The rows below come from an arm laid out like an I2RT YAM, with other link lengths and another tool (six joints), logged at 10 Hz.
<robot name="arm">
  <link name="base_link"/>
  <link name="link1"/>
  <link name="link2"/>
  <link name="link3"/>
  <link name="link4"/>
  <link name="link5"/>
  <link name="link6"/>
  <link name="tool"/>
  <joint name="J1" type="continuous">
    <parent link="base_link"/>
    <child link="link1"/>
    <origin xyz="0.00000 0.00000 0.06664"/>
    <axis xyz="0 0 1"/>
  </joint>
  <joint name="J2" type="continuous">
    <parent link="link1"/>
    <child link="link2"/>
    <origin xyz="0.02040 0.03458 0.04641"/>
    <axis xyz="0 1 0"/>
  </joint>
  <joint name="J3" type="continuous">
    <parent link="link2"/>
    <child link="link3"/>
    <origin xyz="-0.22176 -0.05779 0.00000"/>
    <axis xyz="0 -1 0"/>
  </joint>
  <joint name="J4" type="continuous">
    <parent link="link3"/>
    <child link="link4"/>
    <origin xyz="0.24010 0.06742 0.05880"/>
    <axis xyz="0 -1 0"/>
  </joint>
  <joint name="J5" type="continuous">
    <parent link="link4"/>
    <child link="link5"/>
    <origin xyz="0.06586 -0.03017 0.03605"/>
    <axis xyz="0 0 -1"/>
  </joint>
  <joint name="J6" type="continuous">
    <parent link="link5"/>
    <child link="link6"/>
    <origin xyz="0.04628 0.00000 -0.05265"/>
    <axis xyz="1 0 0"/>
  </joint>
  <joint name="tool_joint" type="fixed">
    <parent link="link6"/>
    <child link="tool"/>
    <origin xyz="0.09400 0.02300 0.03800" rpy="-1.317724 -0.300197 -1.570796"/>
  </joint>
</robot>
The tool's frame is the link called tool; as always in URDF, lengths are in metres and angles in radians. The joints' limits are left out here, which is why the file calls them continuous.
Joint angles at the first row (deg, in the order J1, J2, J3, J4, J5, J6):
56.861 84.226 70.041 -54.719 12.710 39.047
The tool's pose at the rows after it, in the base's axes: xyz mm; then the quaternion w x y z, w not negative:
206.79 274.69 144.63 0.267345 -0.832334 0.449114 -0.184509
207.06 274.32 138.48 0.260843 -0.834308 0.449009 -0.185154
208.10 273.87 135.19 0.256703 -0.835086 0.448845 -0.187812
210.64 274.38 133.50 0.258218 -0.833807 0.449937 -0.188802
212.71 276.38 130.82 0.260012 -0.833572 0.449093 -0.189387
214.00 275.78 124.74 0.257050 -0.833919 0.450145 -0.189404
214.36 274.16 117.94 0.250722 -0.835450 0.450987 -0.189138
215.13 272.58 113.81 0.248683 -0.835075 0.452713 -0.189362
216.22 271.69 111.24 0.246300 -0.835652 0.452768 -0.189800
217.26 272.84 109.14 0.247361 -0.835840 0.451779 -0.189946
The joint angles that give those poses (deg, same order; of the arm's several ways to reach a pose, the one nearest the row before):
56.862 85.165 69.210 -54.129 12.819 39.026
56.839 85.822 68.664 -53.691 12.950 39.004
56.774 86.302 68.466 -53.451 13.278 38.938
56.445 86.630 68.292 -52.686 13.278 38.763
56.314 87.219 68.139 -51.681 13.278 38.522
56.052 87.700 67.307 -50.675 13.234 38.413
55.834 88.205 66.478 -50.062 13.213 38.327
55.570 88.313 65.691 -49.363 13.190 38.304
55.309 88.575 65.430 -49.059 13.191 38.064
55.243 88.947 65.255 -48.359 13.169 37.867

